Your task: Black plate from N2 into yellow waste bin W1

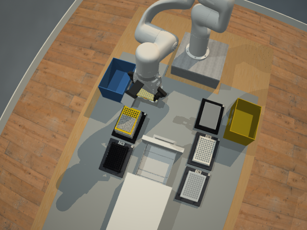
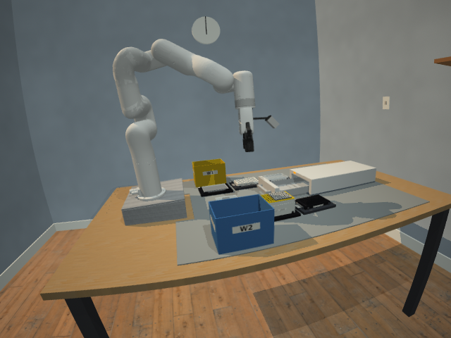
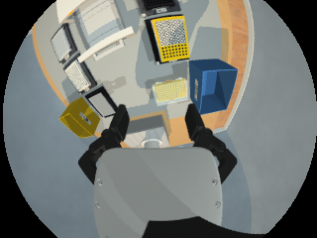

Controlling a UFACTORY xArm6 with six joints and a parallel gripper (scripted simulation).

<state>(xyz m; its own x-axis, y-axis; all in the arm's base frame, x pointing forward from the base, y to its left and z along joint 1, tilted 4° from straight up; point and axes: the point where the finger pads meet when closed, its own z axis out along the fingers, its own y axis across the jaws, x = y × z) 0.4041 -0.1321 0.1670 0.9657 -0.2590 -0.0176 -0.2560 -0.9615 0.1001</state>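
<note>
My hand is 25 cm short of the black plate, 7 cm to the left of it and 24 cm above it. Also, from my hand: yellow-topped tip box: 7 cm ahead, 8 cm to the right, 21 cm below; then work nest N2: 25 cm ahead, 7 cm to the right, 25 cm below; then blue bin W2: 10 cm behind, 19 cm to the right, 22 cm below.
</note>
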